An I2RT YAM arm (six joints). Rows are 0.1 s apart.
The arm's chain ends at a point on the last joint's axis. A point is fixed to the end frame.
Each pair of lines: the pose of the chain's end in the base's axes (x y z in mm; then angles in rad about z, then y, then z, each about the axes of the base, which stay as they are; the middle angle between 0 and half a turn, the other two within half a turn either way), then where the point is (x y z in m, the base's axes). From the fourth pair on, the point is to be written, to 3 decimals.
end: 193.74, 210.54, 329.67, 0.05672, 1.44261, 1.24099
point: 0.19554 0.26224 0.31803
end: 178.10, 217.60, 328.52, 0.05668, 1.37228, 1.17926
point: 0.18335 0.26973 0.32038
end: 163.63, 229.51, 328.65, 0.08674, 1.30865, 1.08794
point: 0.17328 0.28145 0.32416
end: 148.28, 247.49, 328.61, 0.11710, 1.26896, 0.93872
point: 0.165 0.298 0.327
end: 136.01, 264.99, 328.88, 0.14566, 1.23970, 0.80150
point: 0.159 0.313 0.329
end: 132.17, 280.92, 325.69, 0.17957, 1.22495, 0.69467
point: 0.160 0.326 0.327
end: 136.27, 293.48, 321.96, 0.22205, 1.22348, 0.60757
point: 0.167 0.337 0.324
